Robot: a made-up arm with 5 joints. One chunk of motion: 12 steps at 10 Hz.
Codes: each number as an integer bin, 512 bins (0 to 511) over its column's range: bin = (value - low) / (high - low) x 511, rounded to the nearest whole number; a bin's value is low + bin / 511 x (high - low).
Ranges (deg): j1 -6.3..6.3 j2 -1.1..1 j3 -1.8..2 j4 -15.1..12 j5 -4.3..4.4
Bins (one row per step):
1: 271 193 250 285 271
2: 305 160 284 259 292
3: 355 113 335 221 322
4: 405 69 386 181 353
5: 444 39 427 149 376
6: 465 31 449 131 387
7: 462 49 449 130 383
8: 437 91 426 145 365
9: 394 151 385 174 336
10: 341 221 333 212 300
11: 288 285 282 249 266
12: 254 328 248 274 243
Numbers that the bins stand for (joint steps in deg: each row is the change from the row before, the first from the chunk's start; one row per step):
1: 0.382 -0.307 0.059 0.014 0.314
2: 1.221 -0.442 0.312 -1.364 0.671
3: 2.453 -0.636 0.691 -3.380 1.182
4: 3.686 -0.816 1.070 -5.501 1.710
5: 4.648 -0.940 1.375 -7.198 2.102
6: 5.166 -0.973 1.539 -8.153 2.289
7: 5.092 -0.899 1.539 -8.206 2.221
8: 4.475 -0.726 1.368 -7.410 1.914
9: 3.415 -0.479 1.063 -5.872 1.421
10: 2.108 -0.192 0.676 -3.857 0.808
11: 0.801 0.071 0.297 -1.895 0.229
12: -0.037 0.248 0.044 -0.569 -0.163

